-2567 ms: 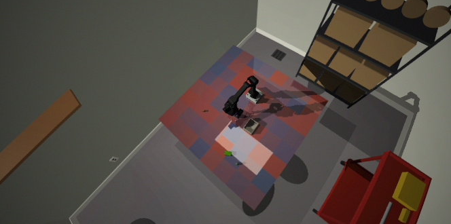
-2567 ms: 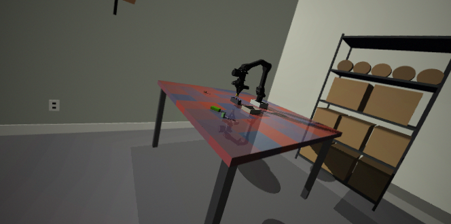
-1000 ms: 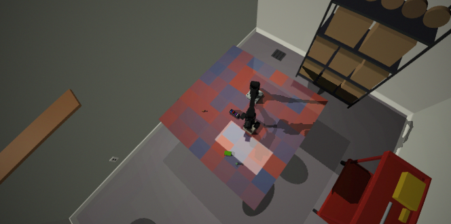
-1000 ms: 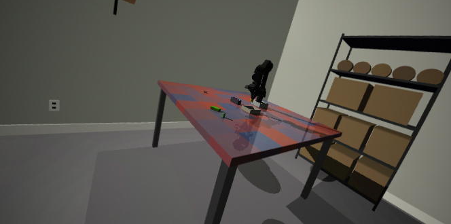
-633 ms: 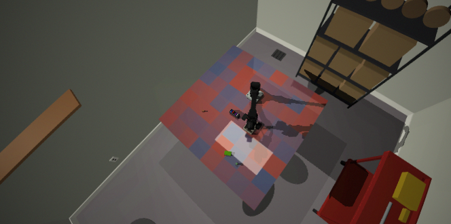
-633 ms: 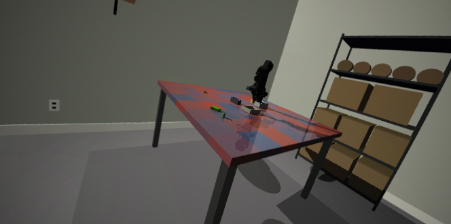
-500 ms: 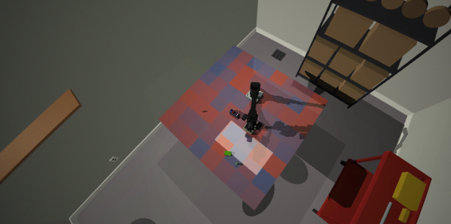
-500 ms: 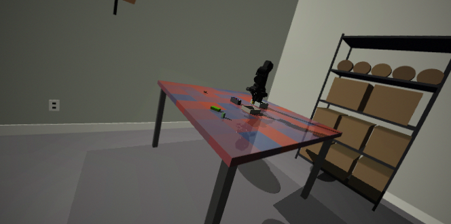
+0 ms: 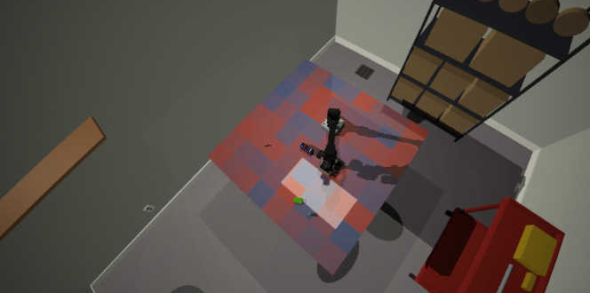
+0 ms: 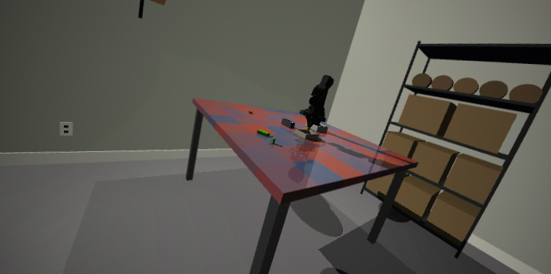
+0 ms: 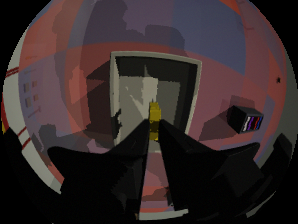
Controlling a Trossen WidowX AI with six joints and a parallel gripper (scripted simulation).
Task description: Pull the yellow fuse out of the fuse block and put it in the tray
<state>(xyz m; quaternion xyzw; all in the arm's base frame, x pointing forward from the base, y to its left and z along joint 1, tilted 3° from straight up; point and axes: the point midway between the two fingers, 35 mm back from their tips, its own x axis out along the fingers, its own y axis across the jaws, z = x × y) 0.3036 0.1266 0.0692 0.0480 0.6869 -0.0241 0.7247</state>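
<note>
Now: gripper tip 1 cm above the yellow fuse. The rest, counted from my gripper tip: small green piece: 38 cm ahead, 5 cm to the left, 5 cm below; then tray: 6 cm below; then green block: 34 cm ahead, 7 cm to the right, 5 cm below.
</note>
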